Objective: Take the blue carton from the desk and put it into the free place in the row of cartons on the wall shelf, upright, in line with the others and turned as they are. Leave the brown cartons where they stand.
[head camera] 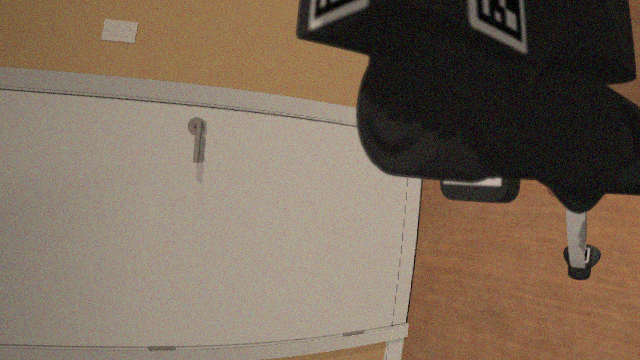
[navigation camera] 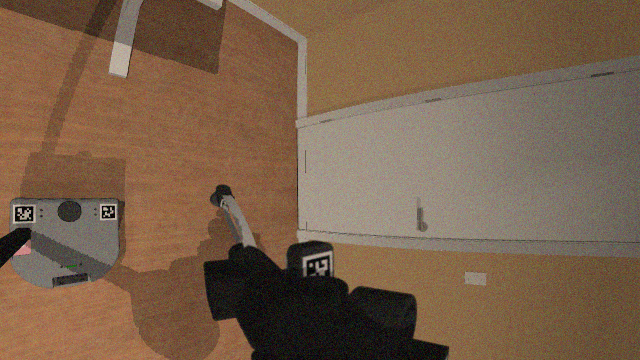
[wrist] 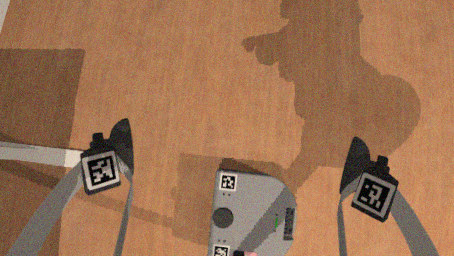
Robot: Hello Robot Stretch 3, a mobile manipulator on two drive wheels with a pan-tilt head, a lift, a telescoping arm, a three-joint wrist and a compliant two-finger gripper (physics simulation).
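Where they show: gripper, fingertip midpoint: [navigation camera: 222,244]; robot's base at its link origin: [navigation camera: 70,210].
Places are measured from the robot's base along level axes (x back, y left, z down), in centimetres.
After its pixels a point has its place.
Note:
My gripper [head camera: 580,260] [navigation camera: 221,196] [wrist: 238,148] {x 2.0, y -22.5, z -88.0 cm} is open, and bare wooden floor shows between its wide-apart fingertips in the wrist view. It hangs over the floor, with one finger hidden behind the other in the head view. The blue carton, the brown cartons and the wall shelf do not show in the head, navigation or wrist view. A white foot of the desk [navigation camera: 120,59] {x -67.8, y -13.2, z -2.6 cm} [wrist: 40,154] shows at the upper left of the navigation view and at the left of the wrist view; the desk top does not show.
A white door [head camera: 280,225] {x -16.2, y -138.8, z -61.3 cm} [navigation camera: 500,165] {x -18.7, y -138.9, z -134.8 cm} with a grey lever handle [head camera: 198,142] {x 7.4, y -134.0, z -92.4 cm} [navigation camera: 421,217] {x 6.8, y -134.1, z -92.6 cm} stands in the tan wall. A white wall plate [head camera: 119,31] {x 39.9, y -140.4, z -122.1 cm} [navigation camera: 475,278] {x 40.1, y -140.4, z -122.2 cm} is beside it. My grey wheeled base [navigation camera: 70,240] {x 9.8, y -0.1, z -16.0 cm} [wrist: 255,215] stands on the wooden floor.

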